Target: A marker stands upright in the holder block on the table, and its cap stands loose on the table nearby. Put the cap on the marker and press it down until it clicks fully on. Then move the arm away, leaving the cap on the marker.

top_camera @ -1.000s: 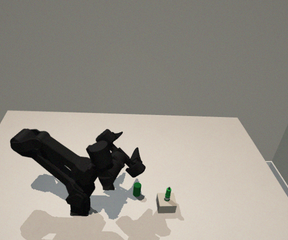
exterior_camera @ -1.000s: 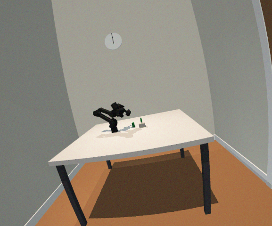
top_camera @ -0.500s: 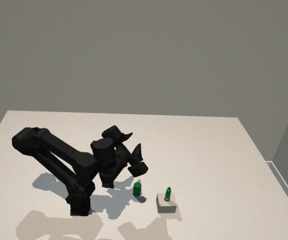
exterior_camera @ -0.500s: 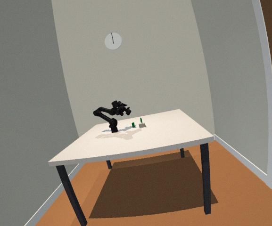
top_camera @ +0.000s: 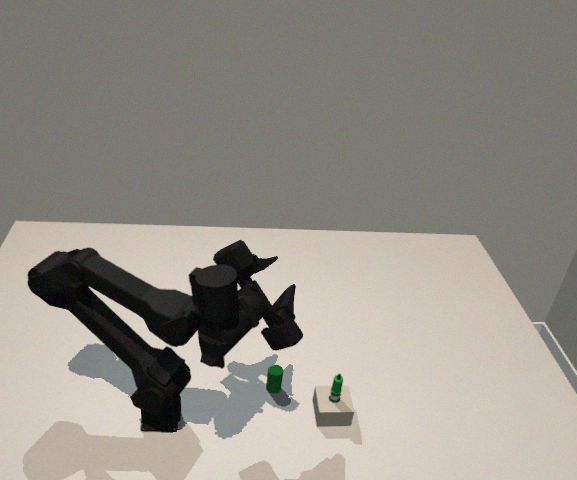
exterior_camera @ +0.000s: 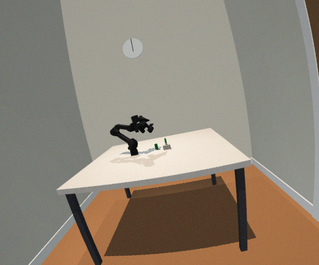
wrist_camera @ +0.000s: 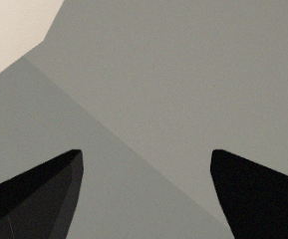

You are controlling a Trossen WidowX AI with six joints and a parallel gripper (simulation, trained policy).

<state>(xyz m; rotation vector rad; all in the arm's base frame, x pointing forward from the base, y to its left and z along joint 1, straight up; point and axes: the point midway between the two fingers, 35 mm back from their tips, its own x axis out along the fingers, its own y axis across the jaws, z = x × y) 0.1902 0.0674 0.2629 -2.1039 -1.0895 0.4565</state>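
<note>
Now: the green cap 2 cm to the right of my gripper tip and 24 cm below it. From my gripper tip the other things lie so: pale holder block 10 cm ahead, 9 cm to the right, 24 cm below.
</note>
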